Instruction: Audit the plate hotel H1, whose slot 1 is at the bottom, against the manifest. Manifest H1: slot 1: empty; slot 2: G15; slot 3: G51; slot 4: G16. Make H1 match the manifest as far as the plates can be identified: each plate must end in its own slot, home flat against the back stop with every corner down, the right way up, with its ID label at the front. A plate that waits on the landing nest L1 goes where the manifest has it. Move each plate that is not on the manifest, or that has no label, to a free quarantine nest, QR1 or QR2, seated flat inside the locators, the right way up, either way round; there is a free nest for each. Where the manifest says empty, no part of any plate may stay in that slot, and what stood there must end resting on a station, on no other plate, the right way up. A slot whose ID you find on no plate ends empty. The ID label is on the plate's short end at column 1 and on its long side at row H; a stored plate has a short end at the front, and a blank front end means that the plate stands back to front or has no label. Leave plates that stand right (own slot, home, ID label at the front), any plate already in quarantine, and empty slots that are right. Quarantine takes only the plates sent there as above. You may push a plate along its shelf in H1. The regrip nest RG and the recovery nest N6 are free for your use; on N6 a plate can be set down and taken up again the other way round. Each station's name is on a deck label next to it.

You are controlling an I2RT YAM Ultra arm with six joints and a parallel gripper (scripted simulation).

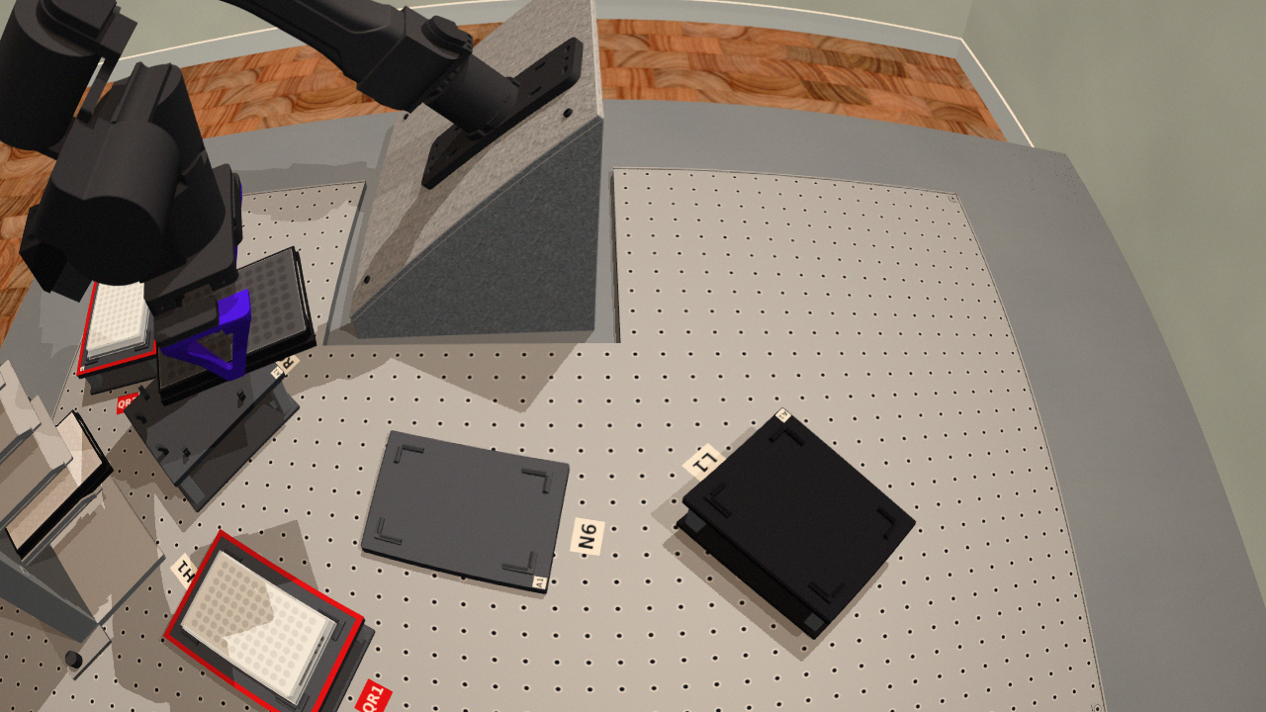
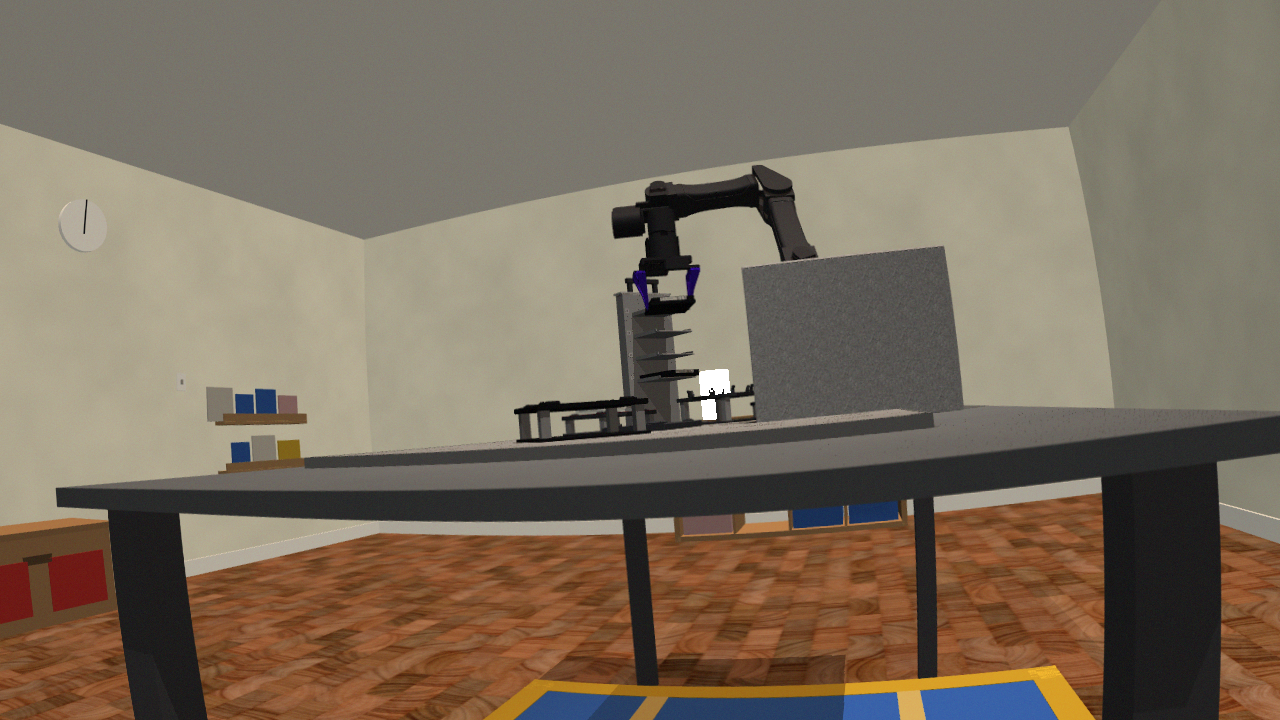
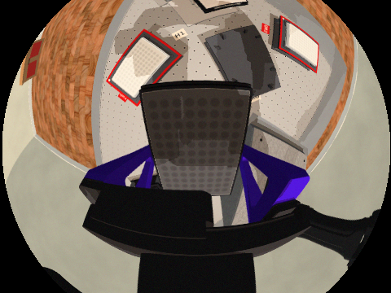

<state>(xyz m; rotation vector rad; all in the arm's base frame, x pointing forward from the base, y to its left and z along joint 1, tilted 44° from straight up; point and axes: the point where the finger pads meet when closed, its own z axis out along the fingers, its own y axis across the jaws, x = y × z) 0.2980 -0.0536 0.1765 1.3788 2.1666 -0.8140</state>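
Right now the regrip nest RG is 19 cm below my hand, 13 cm to the right of it and 6 cm behind it. Also, from my hand: QR1 label: 25 cm below, 19 cm ahead, 7 cm to the left; quarantine nest QR1: 21 cm below, 16 cm ahead, 3 cm to the right; recovery nest N6: 24 cm below, 14 cm to the left, 1 cm ahead.
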